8 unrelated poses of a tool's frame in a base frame.
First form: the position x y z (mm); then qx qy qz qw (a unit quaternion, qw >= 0).
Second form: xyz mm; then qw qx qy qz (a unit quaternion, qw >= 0). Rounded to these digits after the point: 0 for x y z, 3 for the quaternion.
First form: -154 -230 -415 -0.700 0.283 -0.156 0.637
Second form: -154 -230 -415 0.637 -0.700 0.283 -0.156
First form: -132 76 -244 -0.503 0.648 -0.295 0.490
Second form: -132 76 -244 0.490 -0.503 0.648 -0.295
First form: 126 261 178 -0.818 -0.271 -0.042 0.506
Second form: 126 261 178 0.506 -0.818 -0.271 -0.042
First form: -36 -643 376 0.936 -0.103 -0.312 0.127
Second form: -36 -643 376 0.127 0.936 -0.103 -0.312
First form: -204 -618 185 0.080 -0.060 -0.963 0.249
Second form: -204 -618 185 0.249 0.080 -0.060 -0.963
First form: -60 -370 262 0.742 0.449 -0.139 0.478
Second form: -60 -370 262 0.478 0.742 0.449 -0.139
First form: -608 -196 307 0.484 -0.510 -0.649 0.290
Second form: -608 -196 307 0.290 0.484 -0.510 -0.649
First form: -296 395 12 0.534 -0.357 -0.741 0.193
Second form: -296 395 12 0.193 0.534 -0.357 -0.741
